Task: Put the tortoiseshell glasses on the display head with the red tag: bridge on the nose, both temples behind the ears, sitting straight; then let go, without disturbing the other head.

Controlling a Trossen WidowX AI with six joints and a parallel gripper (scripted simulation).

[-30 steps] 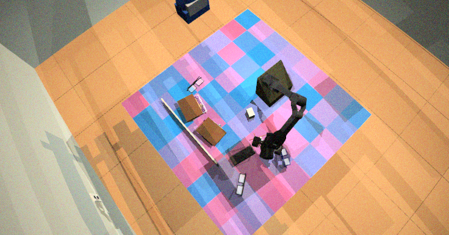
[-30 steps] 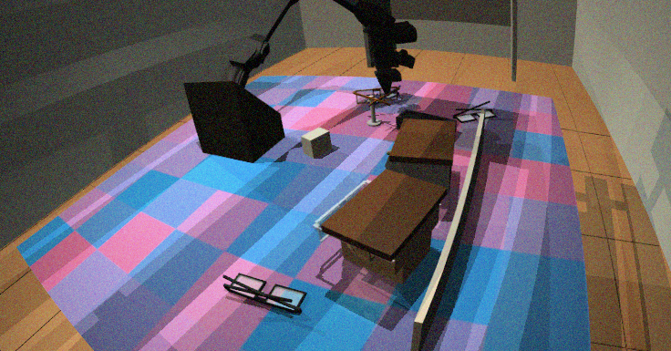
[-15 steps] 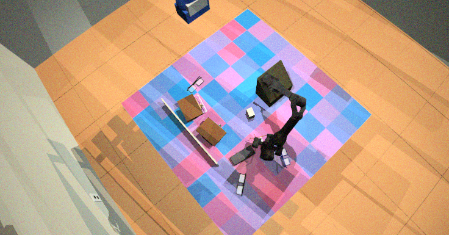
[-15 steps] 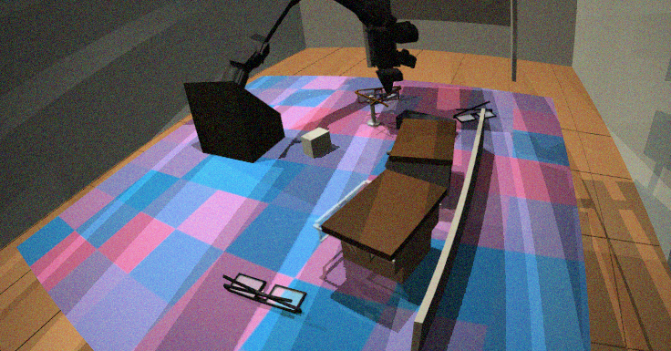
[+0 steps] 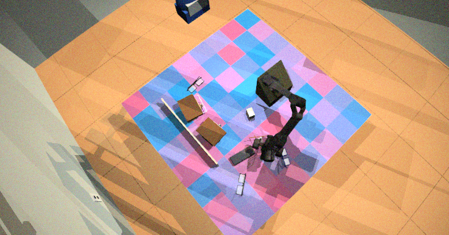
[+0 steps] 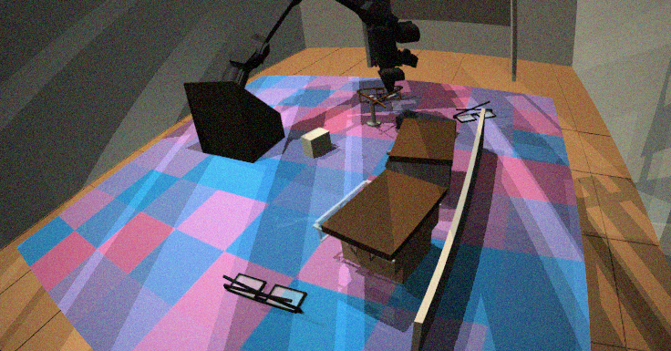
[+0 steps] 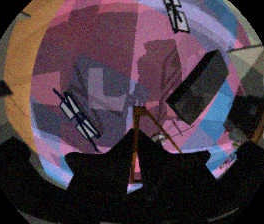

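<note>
Now: the post stand 3 cm behind my gripper tip, 8 cm to the right of it and 4 cm below it. Also, from my gripper tip: long cream bar: 27 cm ahead, 46 cm to the right, 1 cm below; dark slab: 12 cm ahead, 9 cm to the right, 4 cm below; white cube: 13 cm behind, 26 cm to the right, 4 cm below.
</note>
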